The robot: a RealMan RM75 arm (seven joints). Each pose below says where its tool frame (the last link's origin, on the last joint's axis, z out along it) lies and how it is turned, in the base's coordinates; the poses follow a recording.
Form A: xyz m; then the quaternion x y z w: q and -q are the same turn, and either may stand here.
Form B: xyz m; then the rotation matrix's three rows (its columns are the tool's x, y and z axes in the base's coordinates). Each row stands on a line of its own. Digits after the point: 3 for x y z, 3 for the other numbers.
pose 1, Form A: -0.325 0.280 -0.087 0.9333 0.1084 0.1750 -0.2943
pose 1, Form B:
-0.325 0.280 -0.087
0.915 0.305 0.263
0.099 -0.803 0.587
0.390 -0.511 -0.766

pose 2, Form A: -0.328 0.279 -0.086 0.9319 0.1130 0.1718 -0.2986
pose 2, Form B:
-0.328 0.279 -0.086
0.915 0.313 0.253
0.108 -0.796 0.595
0.388 -0.518 -0.763

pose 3, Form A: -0.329 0.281 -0.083 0.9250 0.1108 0.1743 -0.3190
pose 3, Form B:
-0.329 0.281 -0.083
0.915 0.316 0.252
0.094 -0.772 0.629
0.393 -0.552 -0.736

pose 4, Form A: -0.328 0.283 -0.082 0.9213 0.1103 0.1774 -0.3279
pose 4, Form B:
-0.328 0.283 -0.082
0.913 0.320 0.255
0.087 -0.761 0.643
0.399 -0.565 -0.722

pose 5, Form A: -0.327 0.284 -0.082 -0.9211 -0.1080 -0.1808 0.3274
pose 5, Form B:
-0.327 0.284 -0.082
0.911 0.317 0.262
0.081 -0.762 0.642
0.404 -0.564 -0.720

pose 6, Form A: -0.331 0.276 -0.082 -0.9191 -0.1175 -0.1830 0.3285
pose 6, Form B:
-0.331 0.276 -0.082
0.905 0.336 0.259
0.096 -0.757 0.647
0.414 -0.561 -0.717

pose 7, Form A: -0.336 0.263 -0.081 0.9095 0.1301 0.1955 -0.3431
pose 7, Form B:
-0.336 0.263 -0.081
0.890 0.371 0.266
0.102 -0.731 0.675
0.445 -0.573 -0.688

